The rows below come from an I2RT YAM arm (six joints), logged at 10 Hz.
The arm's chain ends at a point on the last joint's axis. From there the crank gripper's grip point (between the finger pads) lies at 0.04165 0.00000 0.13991 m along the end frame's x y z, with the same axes.
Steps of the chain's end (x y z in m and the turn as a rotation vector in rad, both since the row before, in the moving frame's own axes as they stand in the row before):
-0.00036 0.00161 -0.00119 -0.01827 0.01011 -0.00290
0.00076 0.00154 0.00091 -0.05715 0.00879 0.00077
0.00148 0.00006 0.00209 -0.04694 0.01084 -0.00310
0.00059 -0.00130 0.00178 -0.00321 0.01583 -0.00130
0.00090 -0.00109 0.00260 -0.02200 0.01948 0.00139
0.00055 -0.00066 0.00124 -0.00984 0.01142 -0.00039
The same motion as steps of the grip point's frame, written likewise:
0.00106 0.00404 -0.00164 -0.01827 0.01011 -0.00290
0.00198 0.00955 0.00031 -0.05715 0.00879 0.00077
0.00300 0.00648 0.00148 -0.04694 0.01084 -0.00310
0.00280 -0.00091 0.00110 -0.00321 0.01583 -0.00130
0.00361 0.00204 0.00173 -0.02200 0.01948 0.00139
0.00215 0.00070 0.00075 -0.00984 0.01142 -0.00039

